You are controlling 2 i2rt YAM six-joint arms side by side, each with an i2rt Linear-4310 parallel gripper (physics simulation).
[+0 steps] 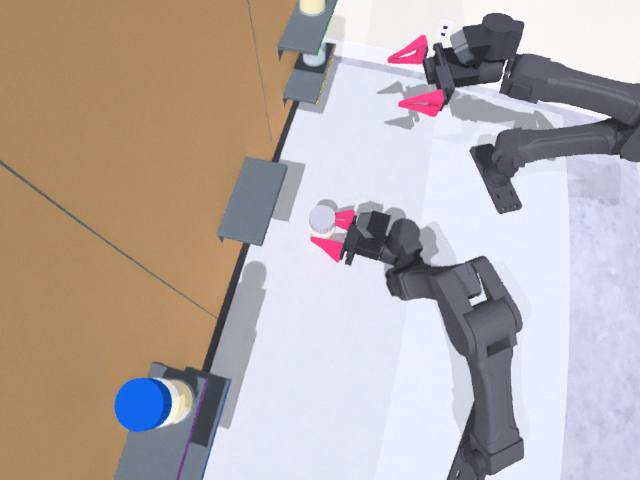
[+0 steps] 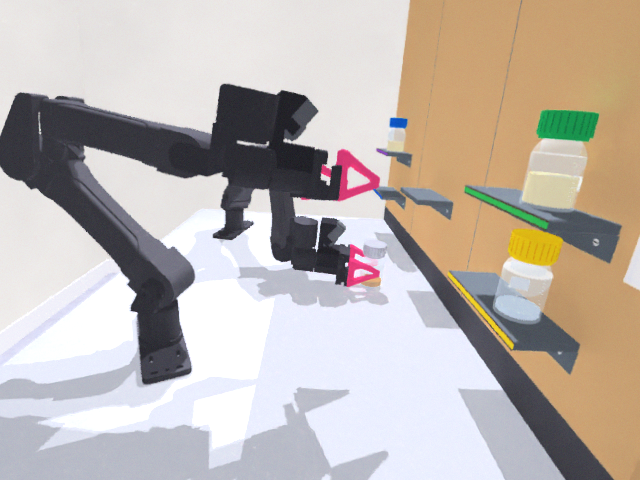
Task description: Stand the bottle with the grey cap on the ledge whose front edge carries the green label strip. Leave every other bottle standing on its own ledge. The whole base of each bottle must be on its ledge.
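Places are measured from the left arm's base along level axes (x ahead, y down, z left), in millimetres.
Where they show: left gripper, fingertip midpoint: (image 2: pixel 378 268); right gripper, fingertip midpoint: (image 1: pixel 392 81) (image 2: pixel 361 183); left arm's base, origin of the base link: (image 1: pixel 474 450) (image 2: pixel 234 230); right arm's base, origin of the base link: (image 1: pixel 494 178) (image 2: pixel 161 342).
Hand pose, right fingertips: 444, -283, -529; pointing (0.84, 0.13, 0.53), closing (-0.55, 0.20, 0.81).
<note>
Each offset is from my right fingertips to the top centre of the thing, as dx, dy, dz.
The bottle with the grey cap @(+33, +174, +237) (image 1: pixel 322 219) (image 2: pixel 374 249) is upright between the fingers of my left gripper (image 1: pixel 324 228) (image 2: pixel 373 264), low over the table; I cannot tell whether its base touches. My left gripper is shut on it. My right gripper (image 1: pixel 395 82) (image 2: pixel 369 181) is open and empty, higher up. The ledge with the green label strip @(+215, -13, -88) (image 1: pixel 302 38) (image 2: pixel 506 207) bears a green-capped bottle @(+223, -118, -117) (image 1: pixel 312 5) (image 2: pixel 558 170). A yellow-capped bottle @(+221, +22, -120) (image 1: pixel 313 56) (image 2: pixel 522 284) stands on the yellow-strip ledge @(+215, +127, -88) (image 1: pixel 305 87) (image 2: pixel 480 289) below it. The blue-capped bottle @(+64, -118, +636) (image 1: pixel 142 404) (image 2: pixel 397 135) stands on the purple-strip ledge @(+60, -13, +697) (image 1: pixel 155 449).
A middle ledge @(+137, +57, +304) (image 1: pixel 253 201) (image 2: pixel 426 196) without a bottle juts from the brown wall (image 1: pixel 129 155) (image 2: pixel 454 103) near the held bottle. The blue-strip ledge @(+60, +127, +697) (image 1: pixel 204 413) (image 2: pixel 390 195) sits below the purple-strip one. The green-strip ledge overhangs the yellow-capped bottle.
</note>
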